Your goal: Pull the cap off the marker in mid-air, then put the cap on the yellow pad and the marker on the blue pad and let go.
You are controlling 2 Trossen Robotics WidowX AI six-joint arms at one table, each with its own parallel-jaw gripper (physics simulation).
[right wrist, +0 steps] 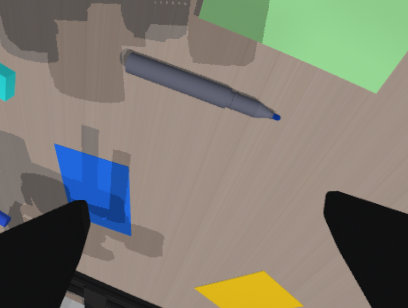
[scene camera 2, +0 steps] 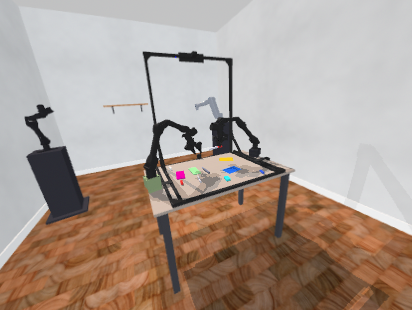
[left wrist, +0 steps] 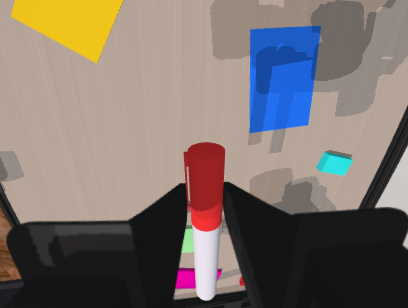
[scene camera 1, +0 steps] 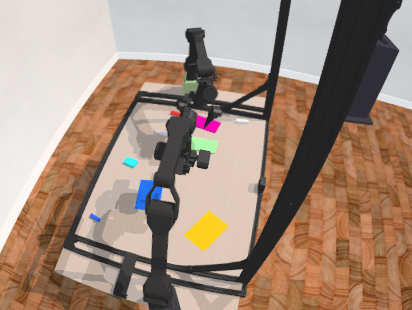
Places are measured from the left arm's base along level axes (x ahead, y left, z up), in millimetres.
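Where they show: left gripper, fingertip midpoint: (scene camera 2: 219,147) (left wrist: 204,189); right gripper, fingertip midpoint: (right wrist: 208,208) (scene camera 2: 198,153); left arm's base, origin of the base link: (scene camera 2: 255,148) (scene camera 1: 161,299); right arm's base, origin of the base link: (scene camera 2: 151,176) (scene camera 1: 192,77).
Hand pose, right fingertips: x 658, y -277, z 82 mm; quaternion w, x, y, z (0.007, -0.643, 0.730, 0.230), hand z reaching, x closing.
Note:
Each offset is from my right fingertips to the top centre of the thing.
A white marker @(167 mm back, 76 mm left, 35 mm up) (scene camera 2: 214,148) (left wrist: 206,265) wears its red cap @(210 mm back, 93 mm left, 37 mm up) (left wrist: 206,175). My left gripper (scene camera 2: 220,144) (left wrist: 204,189) is shut on the cap and holds the marker above the table; its arm hides the marker in scene camera 1. My right gripper (scene camera 2: 195,151) (right wrist: 208,208) is open and empty, in the air left of the marker in scene camera 2. The yellow pad @(397 mm back, 51 mm left, 170 mm down) (scene camera 1: 206,231) (scene camera 2: 226,159) (left wrist: 65,25) (right wrist: 250,290) lies bare. The blue pad @(179 mm back, 243 mm left, 170 mm down) (scene camera 1: 149,189) (scene camera 2: 231,170) (left wrist: 287,107) (right wrist: 92,172) lies bare under arm shadows; the left arm covers part of it in scene camera 1.
A grey pen @(27 mm back, 52 mm left, 152 mm down) (right wrist: 180,81) lies near a light green pad @(30 mm ahead, 38 mm right, 162 mm down) (scene camera 1: 206,145) (right wrist: 340,40). A magenta pad @(165 mm ahead, 88 mm right, 162 mm down) (scene camera 1: 209,124), a cyan block @(11 mm ahead, 305 mm left, 155 mm down) (scene camera 1: 130,162) (left wrist: 334,164), a small blue cylinder @(249 mm back, 501 mm left, 150 mm down) (scene camera 1: 95,217) and a white piece @(122 mm ahead, 277 mm right, 148 mm down) (scene camera 1: 242,121) lie around the table. A black frame post (scene camera 1: 320,115) rises beside it.

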